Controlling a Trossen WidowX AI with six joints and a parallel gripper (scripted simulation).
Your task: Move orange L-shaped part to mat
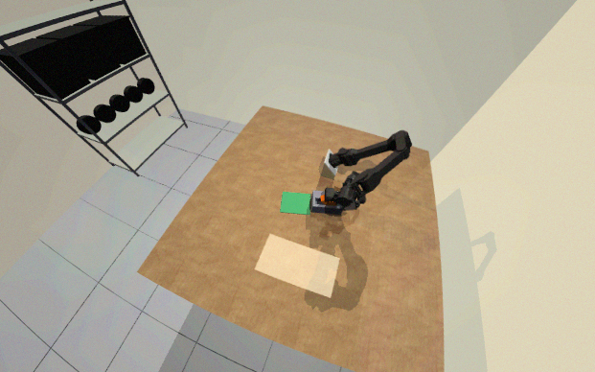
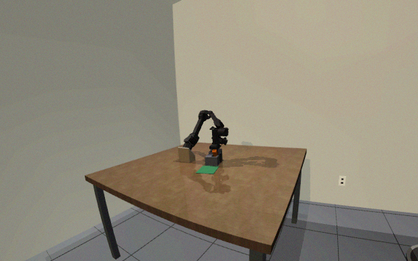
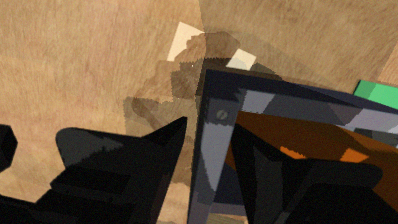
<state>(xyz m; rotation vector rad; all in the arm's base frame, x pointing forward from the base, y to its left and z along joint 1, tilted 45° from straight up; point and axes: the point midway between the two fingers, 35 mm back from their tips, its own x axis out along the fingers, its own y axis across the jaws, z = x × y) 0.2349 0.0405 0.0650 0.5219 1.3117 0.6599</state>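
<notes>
Right now my gripper tip is 5 cm to the left of the orange L-shaped part and 1 cm below it. Round my gripper tip: green mat (22 cm to the right, 5 cm below, 2 cm ahead).
</notes>
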